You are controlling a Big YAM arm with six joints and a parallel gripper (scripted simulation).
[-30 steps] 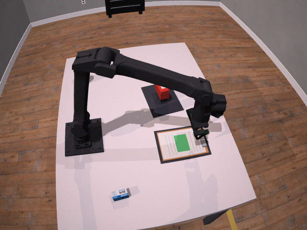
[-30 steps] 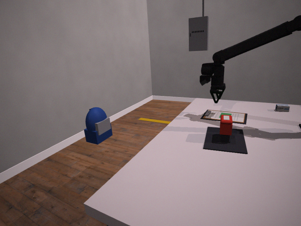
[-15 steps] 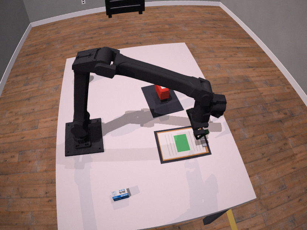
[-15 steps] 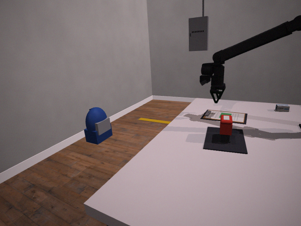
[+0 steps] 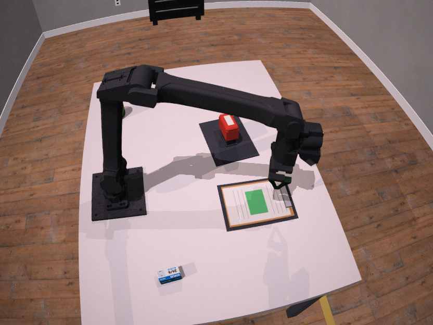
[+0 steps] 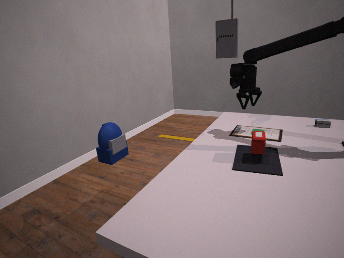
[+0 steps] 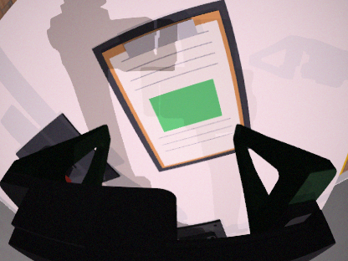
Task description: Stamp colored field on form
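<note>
The stamp is 8 cm behind my hand, 30 cm to the left of it and 9 cm below it. Also, from my hand: dark mat: 8 cm behind, 30 cm to the left, 14 cm below; clipboard: 4 cm behind, 14 cm below; white box: 38 cm behind, 21 cm to the right, 12 cm below.
</note>
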